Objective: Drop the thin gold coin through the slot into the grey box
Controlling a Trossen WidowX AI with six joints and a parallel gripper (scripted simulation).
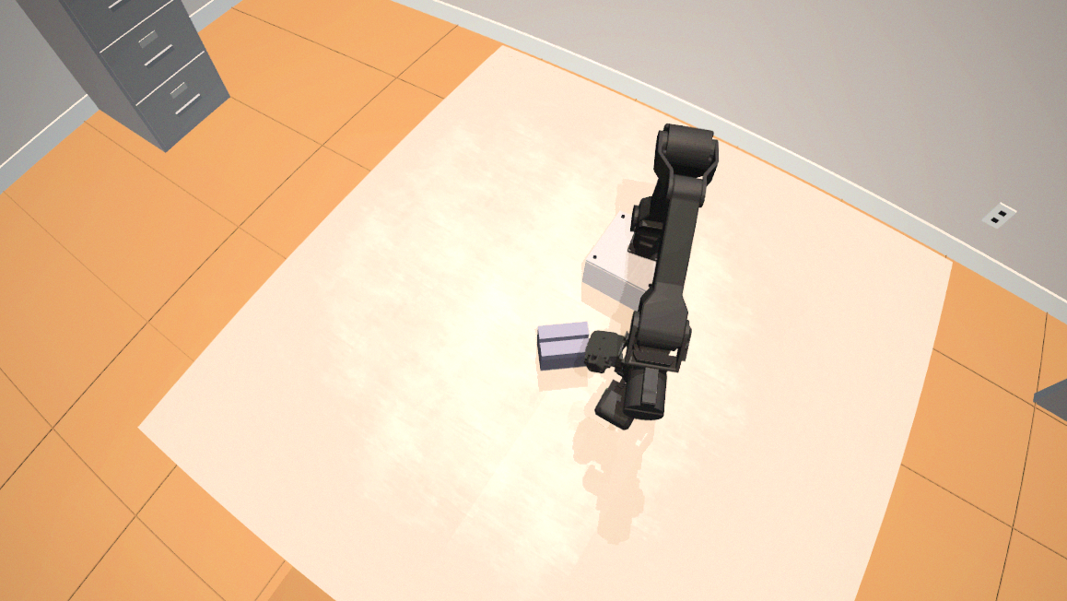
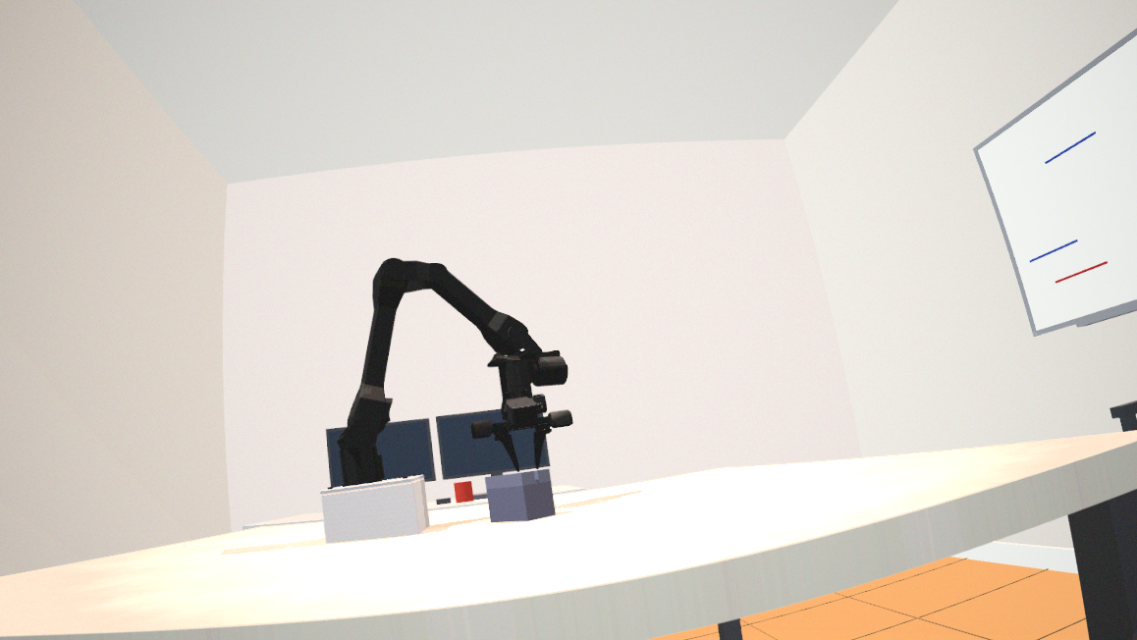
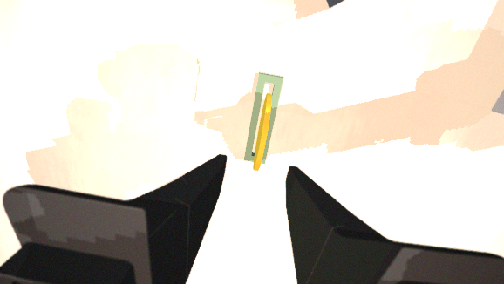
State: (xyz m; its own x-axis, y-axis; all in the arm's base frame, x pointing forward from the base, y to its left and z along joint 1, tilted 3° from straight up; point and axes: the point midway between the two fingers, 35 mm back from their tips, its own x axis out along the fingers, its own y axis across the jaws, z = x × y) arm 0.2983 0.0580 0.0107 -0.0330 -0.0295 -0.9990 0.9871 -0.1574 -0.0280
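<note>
My gripper tip is 50 mm above the gold coin.
</note>
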